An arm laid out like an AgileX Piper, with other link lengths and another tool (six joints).
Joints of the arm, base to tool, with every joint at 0 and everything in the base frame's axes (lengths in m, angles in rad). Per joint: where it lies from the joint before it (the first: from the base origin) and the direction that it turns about. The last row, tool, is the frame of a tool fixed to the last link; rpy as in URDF.
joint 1: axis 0 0 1 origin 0 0 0.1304
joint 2: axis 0 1 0 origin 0 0 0
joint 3: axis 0 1 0 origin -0.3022 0 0.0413
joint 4: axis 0.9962 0 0.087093 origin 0.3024 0 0.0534
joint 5: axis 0 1 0 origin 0 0 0
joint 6: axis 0.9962 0 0.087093 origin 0.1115 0 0.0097
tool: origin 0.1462 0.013 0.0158 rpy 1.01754 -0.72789 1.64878
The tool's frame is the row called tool.
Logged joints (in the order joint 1, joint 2, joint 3, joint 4, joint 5, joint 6), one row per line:
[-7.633, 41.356, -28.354, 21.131, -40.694, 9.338]
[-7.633, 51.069, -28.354, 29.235, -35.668, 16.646]
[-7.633, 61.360, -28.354, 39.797, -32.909, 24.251]
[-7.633, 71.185, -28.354, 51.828, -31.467, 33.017]
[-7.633, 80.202, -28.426, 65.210, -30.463, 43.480]
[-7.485, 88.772, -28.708, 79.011, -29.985, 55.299]
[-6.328, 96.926, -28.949, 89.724, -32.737, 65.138]
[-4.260, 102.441, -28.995, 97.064, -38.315, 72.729]
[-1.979, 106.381, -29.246, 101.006, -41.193, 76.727]
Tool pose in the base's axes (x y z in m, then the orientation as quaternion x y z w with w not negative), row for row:
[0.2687, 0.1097, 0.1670, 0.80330, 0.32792, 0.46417, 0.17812]
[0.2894, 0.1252, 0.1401, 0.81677, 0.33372, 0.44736, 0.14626]
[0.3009, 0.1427, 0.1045, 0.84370, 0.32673, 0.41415, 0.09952]
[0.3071, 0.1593, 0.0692, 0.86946, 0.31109, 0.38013, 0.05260]
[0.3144, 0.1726, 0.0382, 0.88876, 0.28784, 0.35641, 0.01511]
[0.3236, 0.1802, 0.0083, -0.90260, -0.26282, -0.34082, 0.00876]
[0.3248, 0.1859, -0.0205, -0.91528, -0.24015, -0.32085, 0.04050]
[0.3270, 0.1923, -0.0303, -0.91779, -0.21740, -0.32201, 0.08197]
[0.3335, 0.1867, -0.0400, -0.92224, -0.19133, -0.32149, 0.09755]
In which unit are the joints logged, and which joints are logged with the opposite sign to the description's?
The joints are logged in degrees. Opposite sign: joint 1, joint 5, joint 6.
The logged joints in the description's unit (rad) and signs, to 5 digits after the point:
[0.13322, 0.72180, -0.49487, 0.36881, 0.71024, -0.16298]
[0.13322, 0.89132, -0.49487, 0.51025, 0.62252, -0.29053]
[0.13322, 1.07093, -0.49487, 0.69459, 0.57437, -0.42326]
[0.13322, 1.24241, -0.49487, 0.90457, 0.54920, -0.57626]
[0.13322, 1.39979, -0.49613, 1.13813, 0.53168, -0.75887]
[0.13064, 1.54936, -0.50105, 1.37900, 0.52334, -0.96515]
[0.11044, 1.69168, -0.50526, 1.56598, 0.57137, -1.13687]
[0.07435, 1.78793, -0.50606, 1.69409, 0.66872, -1.26936]
[0.03454, 1.85670, -0.51044, 1.76289, 0.71895, -1.33914]

